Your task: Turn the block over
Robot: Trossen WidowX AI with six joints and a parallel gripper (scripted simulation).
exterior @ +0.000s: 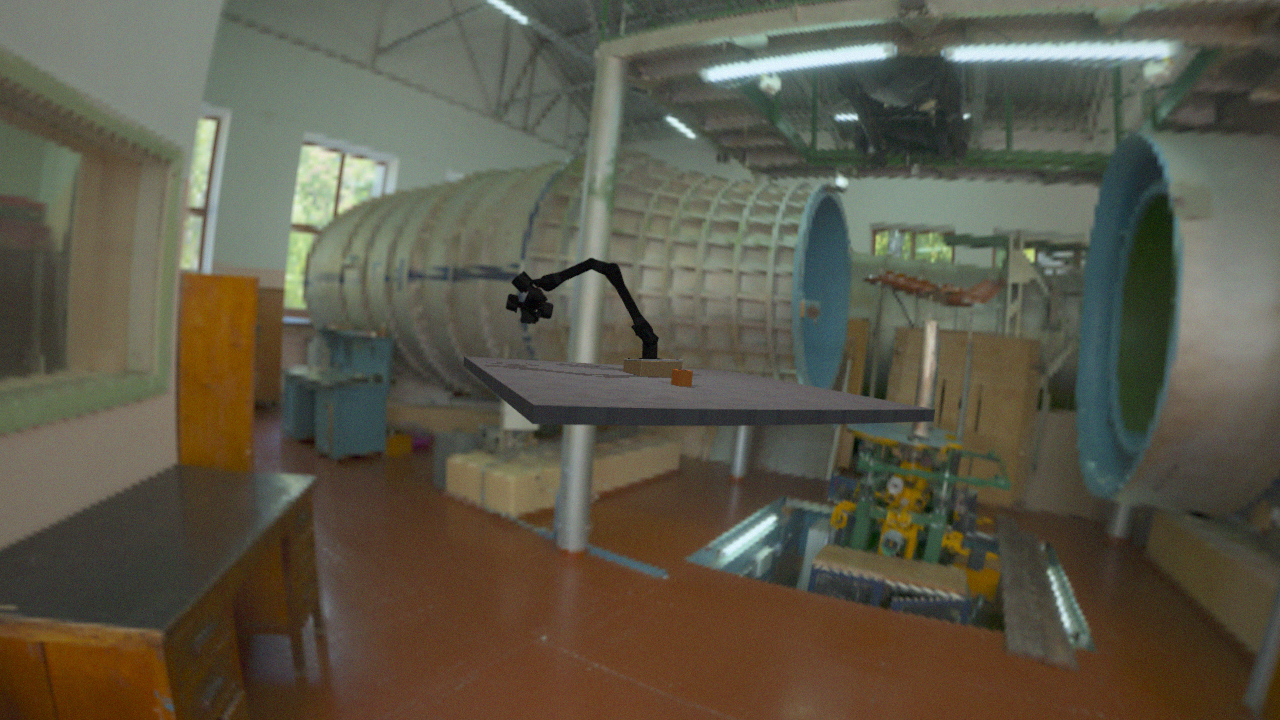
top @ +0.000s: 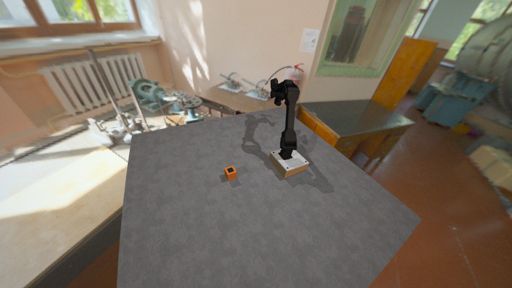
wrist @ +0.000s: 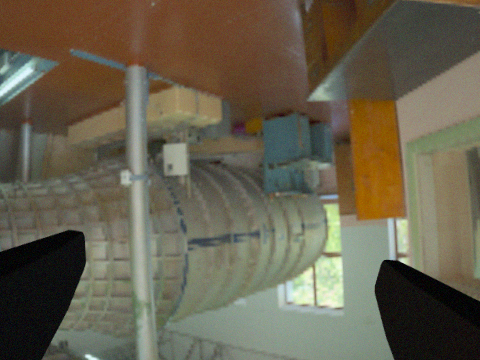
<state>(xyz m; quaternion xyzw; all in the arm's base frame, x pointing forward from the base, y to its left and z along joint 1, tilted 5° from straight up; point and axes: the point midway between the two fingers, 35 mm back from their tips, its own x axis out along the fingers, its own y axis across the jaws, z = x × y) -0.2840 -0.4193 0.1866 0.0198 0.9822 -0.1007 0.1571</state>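
Now: gripper tip 660 mm short of the block, 400 mm to the right of it and 160 mm above it.
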